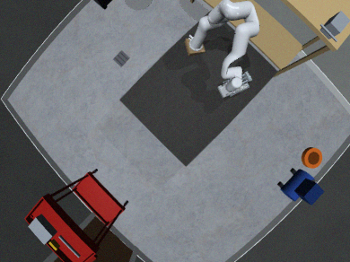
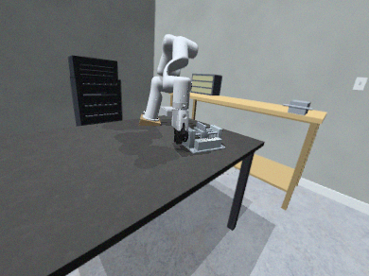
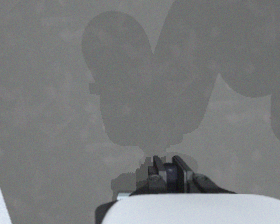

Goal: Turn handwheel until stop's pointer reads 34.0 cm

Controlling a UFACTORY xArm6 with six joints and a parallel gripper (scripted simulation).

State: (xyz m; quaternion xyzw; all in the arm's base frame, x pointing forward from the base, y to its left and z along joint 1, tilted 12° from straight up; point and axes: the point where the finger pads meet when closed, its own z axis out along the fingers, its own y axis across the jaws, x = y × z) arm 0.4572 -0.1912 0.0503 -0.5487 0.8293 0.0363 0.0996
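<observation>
The sliding stop is 13 cm to the left of my hand, 4 cm ahead of it and 3 cm above it. Round my hand: upright knob: 1 cm to the left; handwheel: 2 cm to the left.
</observation>
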